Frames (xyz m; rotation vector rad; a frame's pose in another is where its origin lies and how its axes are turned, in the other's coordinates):
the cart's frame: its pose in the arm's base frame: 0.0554 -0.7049 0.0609 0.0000 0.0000 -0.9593
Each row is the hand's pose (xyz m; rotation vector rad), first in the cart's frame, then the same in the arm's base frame.
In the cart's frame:
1: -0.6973 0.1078 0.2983 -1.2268 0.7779 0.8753
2: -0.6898 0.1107 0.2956 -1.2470 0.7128 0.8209
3: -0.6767 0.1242 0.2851 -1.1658 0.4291 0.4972
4: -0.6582 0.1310 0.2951 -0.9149 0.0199 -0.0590
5: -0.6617 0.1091 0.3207 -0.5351 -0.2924 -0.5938
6: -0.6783 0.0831 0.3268 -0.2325 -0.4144 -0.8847
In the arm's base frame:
1: -0.2566 -0.0721 0.3592 -0.7008 1.2069 0.0828
2: -0.2500 -0.0765 0.3565 -0.7504 1.1659 0.0252
3: -0.2314 -0.0795 0.3460 -0.8307 0.9126 -0.3376
4: -0.2152 -0.0908 0.3560 -0.8362 0.4584 -0.9480
5: -0.2351 -0.1005 0.3816 -0.6651 -0.0136 -1.5201
6: -0.2660 -0.1018 0.3877 -0.4449 -0.2914 -1.8233

